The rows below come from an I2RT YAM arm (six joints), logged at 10 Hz.
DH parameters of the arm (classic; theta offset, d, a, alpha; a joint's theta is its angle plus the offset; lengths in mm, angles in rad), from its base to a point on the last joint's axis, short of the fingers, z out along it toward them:
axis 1: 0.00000 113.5 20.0 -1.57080
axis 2: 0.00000 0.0 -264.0 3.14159
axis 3: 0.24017 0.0 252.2 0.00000
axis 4: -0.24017 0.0 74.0 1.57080
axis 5: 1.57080 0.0 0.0 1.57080
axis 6: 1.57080 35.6 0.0 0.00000
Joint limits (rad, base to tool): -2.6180..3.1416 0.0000..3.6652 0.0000..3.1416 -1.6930..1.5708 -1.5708..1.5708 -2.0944..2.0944
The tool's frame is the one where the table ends.
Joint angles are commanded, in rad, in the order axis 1, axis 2, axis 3, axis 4, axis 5, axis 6. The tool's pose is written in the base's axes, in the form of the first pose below.
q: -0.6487, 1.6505, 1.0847, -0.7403, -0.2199, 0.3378
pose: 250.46 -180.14 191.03 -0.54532 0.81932 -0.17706 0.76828 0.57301 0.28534
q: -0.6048, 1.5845, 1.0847, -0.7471, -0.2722, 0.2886
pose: 253.73 -163.75 210.07 -0.61175 0.75609 -0.23256 0.67949 0.65278 0.33491
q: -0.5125, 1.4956, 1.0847, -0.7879, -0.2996, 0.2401
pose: 256.12 -132.05 233.28 -0.69944 0.65424 -0.28767 0.55734 0.75127 0.35350
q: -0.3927, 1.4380, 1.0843, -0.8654, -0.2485, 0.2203
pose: 255.57 -96.38 244.74 -0.78241 0.55335 -0.28571 0.47511 0.82699 0.30059
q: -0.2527, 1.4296, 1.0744, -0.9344, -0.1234, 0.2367
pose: 256.44 -61.69 240.89 -0.85384 0.46083 -0.24204 0.42719 0.88606 0.18002
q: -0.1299, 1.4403, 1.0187, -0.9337, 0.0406, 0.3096
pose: 254.78 -34.74 222.71 -0.88053 0.42205 -0.21575 0.42660 0.90403 0.02738
